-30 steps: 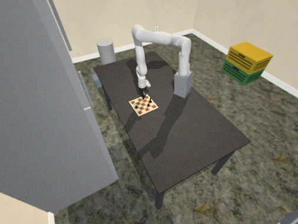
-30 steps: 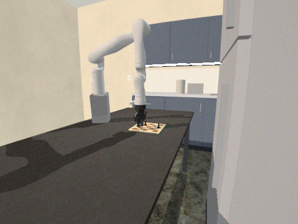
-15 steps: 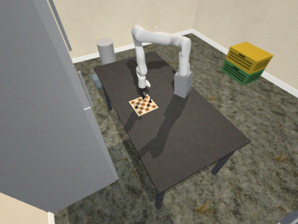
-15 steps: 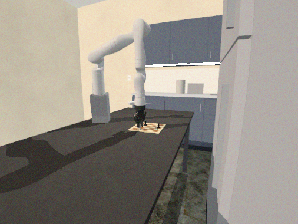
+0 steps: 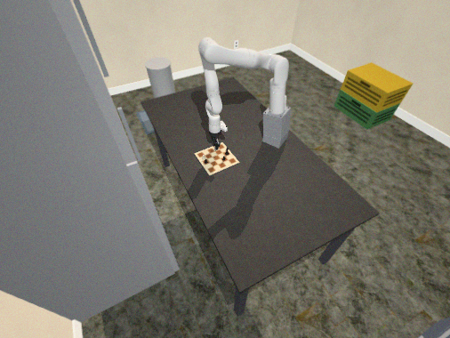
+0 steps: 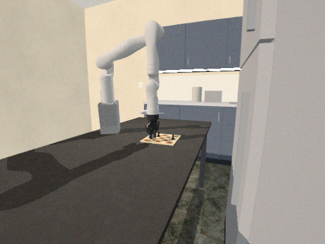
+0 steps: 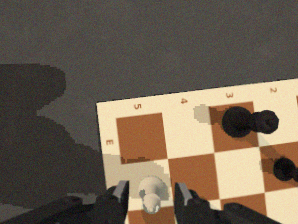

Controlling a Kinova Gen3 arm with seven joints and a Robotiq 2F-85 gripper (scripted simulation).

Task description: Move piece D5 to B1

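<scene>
Right now my hand is 1 cm above the pale white piece. Round my hand: chessboard (3 cm ahead, 8 cm to the left, 4 cm below); black piece (5 cm behind, 7 cm to the left, 1 cm below).
</scene>
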